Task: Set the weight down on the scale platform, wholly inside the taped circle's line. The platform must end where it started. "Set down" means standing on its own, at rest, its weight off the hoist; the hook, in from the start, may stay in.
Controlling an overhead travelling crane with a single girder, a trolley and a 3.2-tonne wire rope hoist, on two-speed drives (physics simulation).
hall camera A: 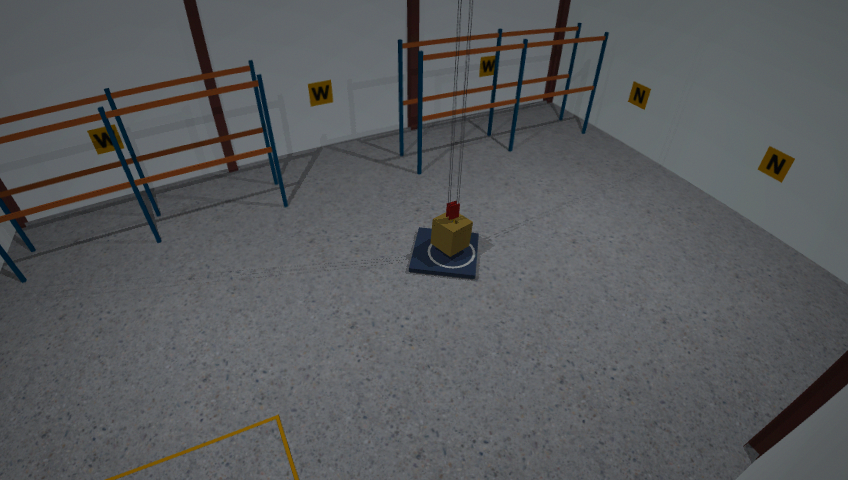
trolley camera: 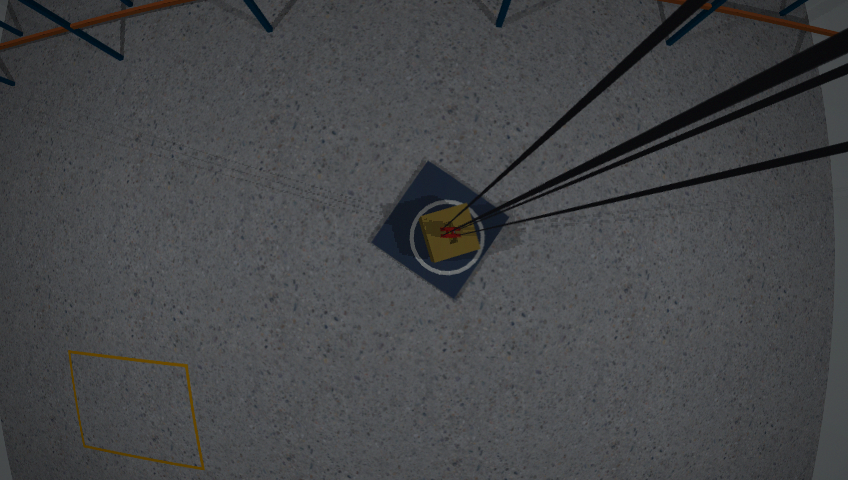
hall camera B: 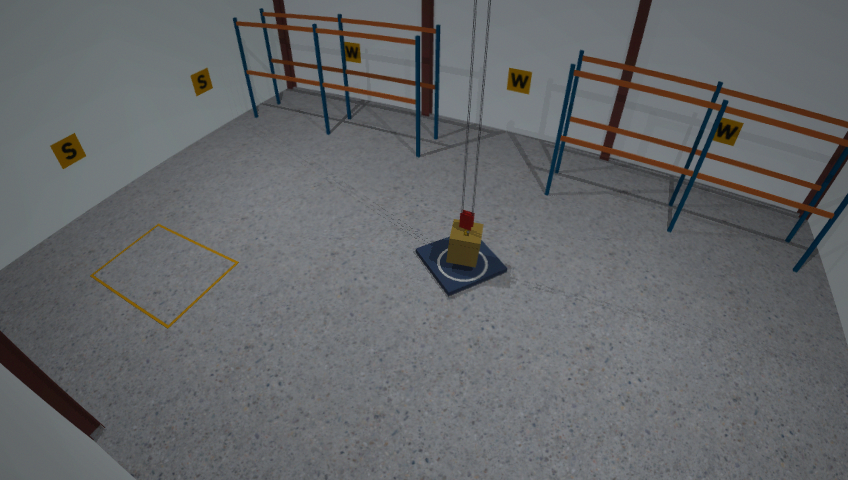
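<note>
The weight, a yellow-brown block [hall camera A: 451, 237] [hall camera B: 464, 252] [trolley camera: 461, 245], is upright over the dark blue scale platform [hall camera A: 419, 264] [hall camera B: 449, 286] [trolley camera: 455, 285]. A dark shadow under its lower edge suggests a small gap; contact is hard to tell. The white taped circle [hall camera A: 452, 267] [hall camera B: 462, 280] [trolley camera: 447, 273] shows around it. In the trolley view one upper corner of the weight overlaps the circle's line; its base is hidden there. My red hook block [hall camera A: 452, 209] [hall camera B: 467, 219] [trolley camera: 450, 231] is right above the weight, its hook at the weight's top. The ropes look straight.
Blue and orange racks [hall camera A: 132, 178] [hall camera A: 420, 113] [hall camera B: 417, 95] [hall camera B: 698, 166] stand along the W wall, away from the platform. A yellow outlined rectangle [hall camera A: 192, 447] [hall camera B: 130, 300] [trolley camera: 127, 358] is marked on the floor, well apart from the platform.
</note>
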